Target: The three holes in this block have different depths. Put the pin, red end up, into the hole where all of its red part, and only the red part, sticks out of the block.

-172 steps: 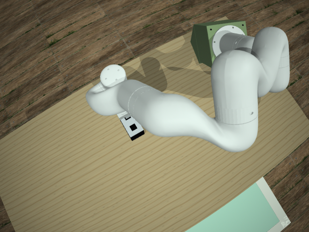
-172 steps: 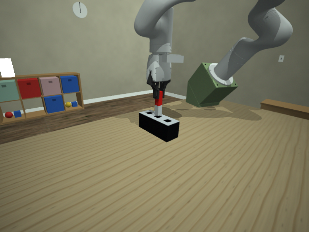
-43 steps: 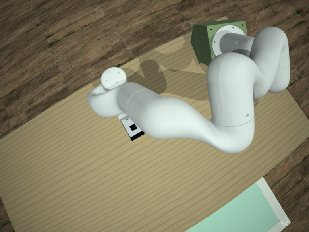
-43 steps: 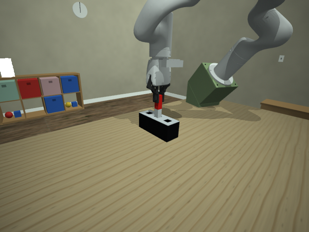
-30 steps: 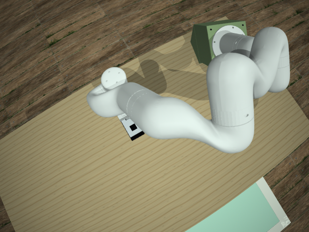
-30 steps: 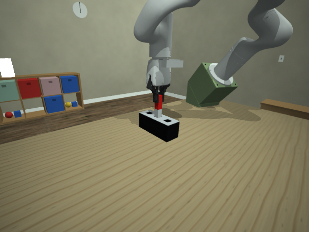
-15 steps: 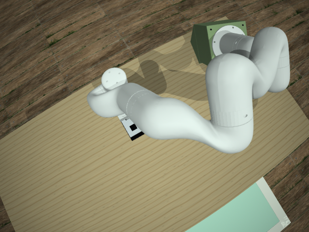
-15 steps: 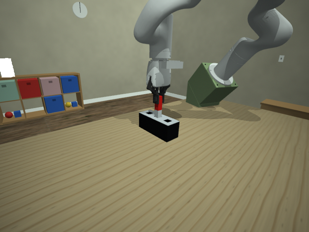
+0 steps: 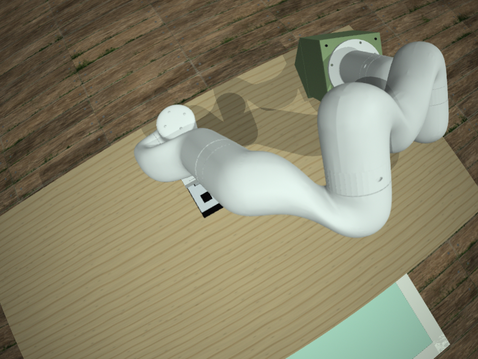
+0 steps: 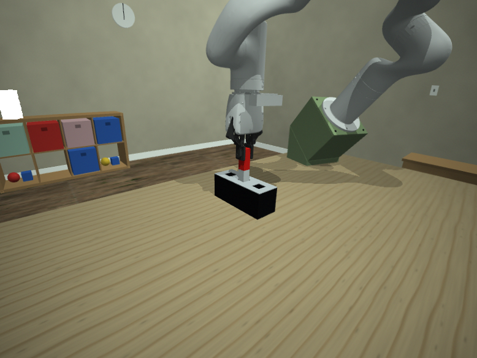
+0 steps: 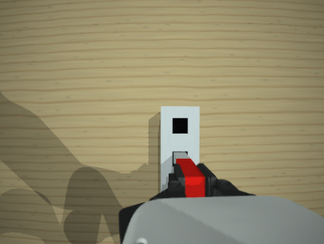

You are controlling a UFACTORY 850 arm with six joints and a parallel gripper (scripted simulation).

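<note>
My gripper is now 2 cm above the pin. Round my hand: block: 12 cm below.
</note>
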